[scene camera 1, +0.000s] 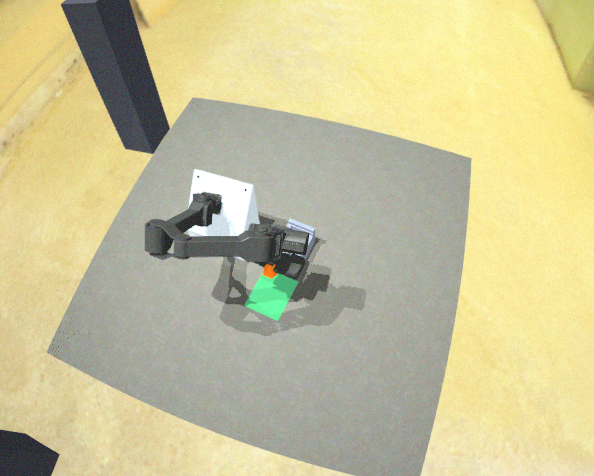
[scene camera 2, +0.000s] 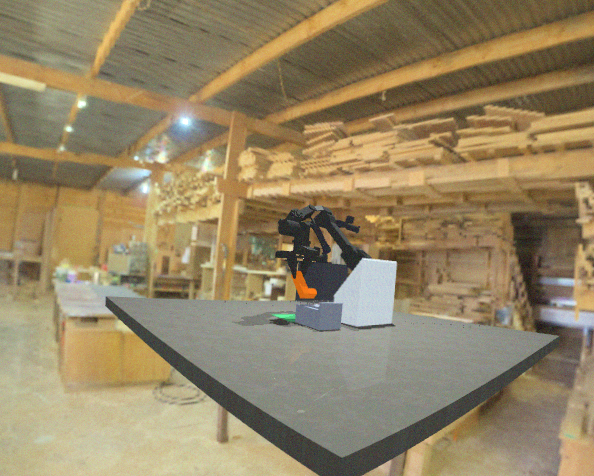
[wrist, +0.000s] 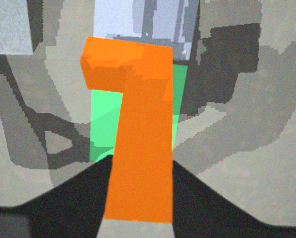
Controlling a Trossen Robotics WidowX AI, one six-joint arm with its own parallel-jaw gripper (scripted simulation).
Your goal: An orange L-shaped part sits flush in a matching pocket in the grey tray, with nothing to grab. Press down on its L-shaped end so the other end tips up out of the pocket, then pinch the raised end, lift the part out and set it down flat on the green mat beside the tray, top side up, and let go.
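Observation:
In scene camera 2 I see my gripper (scene camera 2: 298, 279). My gripper holds an orange L-shaped part (wrist: 140, 188). The wrist view shows my gripper (wrist: 141, 164) too, and there is also a green mat (wrist: 105, 106).

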